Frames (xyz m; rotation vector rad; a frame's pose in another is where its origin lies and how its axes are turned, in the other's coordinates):
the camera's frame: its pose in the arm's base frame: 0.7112 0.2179 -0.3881 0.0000 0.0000 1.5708
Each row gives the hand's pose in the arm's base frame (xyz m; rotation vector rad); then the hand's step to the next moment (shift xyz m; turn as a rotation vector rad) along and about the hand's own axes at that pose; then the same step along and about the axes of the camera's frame.
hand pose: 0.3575 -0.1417 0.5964 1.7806 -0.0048 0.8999
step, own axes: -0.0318 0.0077 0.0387 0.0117 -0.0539 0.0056
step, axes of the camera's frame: -0.0477 0.0039 -0.0167 0.0224 -0.0338 -0.0378
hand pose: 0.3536 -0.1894 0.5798 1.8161 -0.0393 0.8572
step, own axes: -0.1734 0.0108 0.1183 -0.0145 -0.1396 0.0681
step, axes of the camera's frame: -0.1655 0.0699 -0.1091 -0.0027 -0.0830 -0.1321
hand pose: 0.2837 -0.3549 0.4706 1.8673 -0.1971 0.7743
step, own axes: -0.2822 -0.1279 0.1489 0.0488 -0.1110 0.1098
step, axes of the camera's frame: -0.1356 0.0965 -0.3008 -0.0381 -0.1361 -0.0823
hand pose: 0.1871 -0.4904 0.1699 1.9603 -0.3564 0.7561
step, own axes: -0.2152 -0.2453 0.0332 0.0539 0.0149 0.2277
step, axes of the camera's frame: 0.0770 0.0211 -0.3181 -0.2019 -0.1148 -0.0323
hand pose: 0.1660 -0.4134 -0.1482 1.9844 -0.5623 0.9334
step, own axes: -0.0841 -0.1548 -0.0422 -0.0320 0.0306 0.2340
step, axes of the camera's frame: 0.1221 -0.0352 -0.1291 -0.2122 -0.0534 -0.0939
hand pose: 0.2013 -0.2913 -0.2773 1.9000 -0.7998 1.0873
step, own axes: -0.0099 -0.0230 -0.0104 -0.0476 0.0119 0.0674
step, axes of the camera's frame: 0.0216 -0.0103 -0.0129 -0.0575 0.0038 -0.0603
